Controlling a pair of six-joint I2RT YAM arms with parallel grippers.
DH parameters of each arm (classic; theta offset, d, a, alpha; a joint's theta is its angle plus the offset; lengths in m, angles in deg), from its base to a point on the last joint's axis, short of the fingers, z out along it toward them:
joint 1: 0 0.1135 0.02 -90
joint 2: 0 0 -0.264 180
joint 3: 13.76 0 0.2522 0
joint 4: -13.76 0 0.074 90
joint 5: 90 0 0 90
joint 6: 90 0.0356 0 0
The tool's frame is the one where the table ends.
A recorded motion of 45 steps. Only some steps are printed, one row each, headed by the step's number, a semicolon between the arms.
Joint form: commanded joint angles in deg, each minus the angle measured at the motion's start. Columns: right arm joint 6, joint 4, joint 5, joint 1, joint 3, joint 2; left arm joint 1, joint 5, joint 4, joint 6, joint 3, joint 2.
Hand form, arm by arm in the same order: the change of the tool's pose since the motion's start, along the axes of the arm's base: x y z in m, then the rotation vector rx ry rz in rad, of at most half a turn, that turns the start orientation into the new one. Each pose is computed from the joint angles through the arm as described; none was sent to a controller.
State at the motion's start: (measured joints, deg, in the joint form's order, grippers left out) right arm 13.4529 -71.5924 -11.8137 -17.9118 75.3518 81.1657; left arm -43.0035 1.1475 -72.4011 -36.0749 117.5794 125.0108
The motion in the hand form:
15: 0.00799 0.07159 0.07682 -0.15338 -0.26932 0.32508; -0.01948 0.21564 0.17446 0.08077 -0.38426 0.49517
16: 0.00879 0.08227 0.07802 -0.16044 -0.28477 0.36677; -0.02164 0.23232 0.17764 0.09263 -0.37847 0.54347
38: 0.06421 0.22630 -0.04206 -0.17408 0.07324 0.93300; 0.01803 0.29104 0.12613 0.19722 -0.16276 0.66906
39: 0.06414 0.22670 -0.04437 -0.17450 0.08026 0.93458; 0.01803 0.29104 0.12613 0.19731 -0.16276 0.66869
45: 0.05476 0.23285 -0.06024 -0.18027 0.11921 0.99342; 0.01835 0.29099 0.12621 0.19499 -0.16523 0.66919
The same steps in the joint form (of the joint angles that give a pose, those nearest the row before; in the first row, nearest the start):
15: -3.72 -0.26 5.16 17.14 13.86 -2.41; 25.59 -15.08 -12.33 1.81 2.89 -26.27
16: -3.89 0.37 5.75 19.65 13.99 -2.40; 28.44 -15.06 -13.42 1.81 2.89 -27.08
38: -10.75 1.86 7.67 44.33 13.84 21.97; 39.98 -13.16 -15.56 4.37 -0.22 -20.31
39: -10.75 1.92 7.69 44.39 13.57 22.16; 39.98 -13.16 -15.56 4.39 -0.22 -20.31
45: -12.35 2.93 7.69 46.03 10.05 22.16; 39.98 -13.09 -15.39 4.37 -0.22 -20.31

